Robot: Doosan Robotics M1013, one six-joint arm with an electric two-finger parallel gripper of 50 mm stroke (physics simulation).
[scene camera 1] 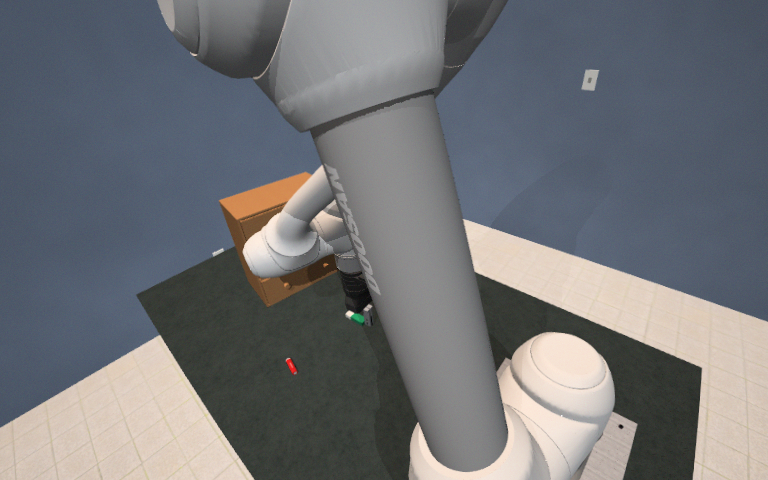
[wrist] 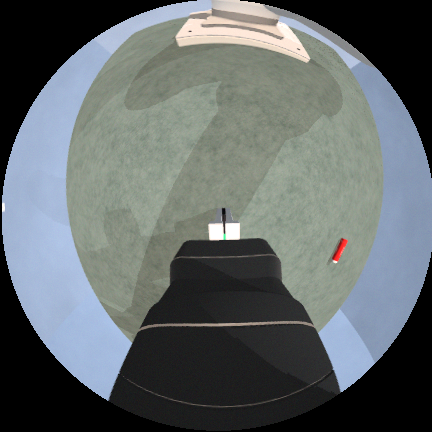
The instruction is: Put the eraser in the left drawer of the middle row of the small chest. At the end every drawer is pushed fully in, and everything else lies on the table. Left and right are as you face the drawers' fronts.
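Places are measured from the arm's base along level axes (x ahead, y left, z up), in metres.
Pixels of known places: gripper, fingertip midpoint: [scene camera 1: 369, 323] [wrist: 223, 215].
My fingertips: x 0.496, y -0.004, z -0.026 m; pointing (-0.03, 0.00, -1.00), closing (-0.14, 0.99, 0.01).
Observation:
Ahead of a thing's pixels: the offset from my fingertips to its middle. Level surfaces: height alone.
A green eraser with a white end @[dx +0.046, dy +0.009, dz +0.001 m] [scene camera 1: 356, 318] lies on the dark table top beside my fingers in the scene view. In the wrist view a thin green sliver of it [wrist: 224, 237] shows behind the slit between my fingers; the rest is hidden. My gripper [scene camera 1: 368, 315] [wrist: 223, 215] is shut and empty, pointing down low over the table, right next to the eraser. The small brown wooden chest @[dx +0.368, dy +0.009, dz +0.155 m] [scene camera 1: 266, 198] stands at the back left in the scene view. My arm hides much of its front; two round knobs show low on it. The middle row is mostly hidden.
A small red cylinder with pale ends @[dx +0.045, dy +0.236, dz +0.001 m] [scene camera 1: 291, 366] [wrist: 340, 250] lies on the dark table top @[dz -0.006 m] [scene camera 1: 237, 362], apart from the gripper. My forearm and wrist hang close in front of the chest. The robot's base plate [scene camera 1: 614, 447] [wrist: 240, 41] is at the table's near right.

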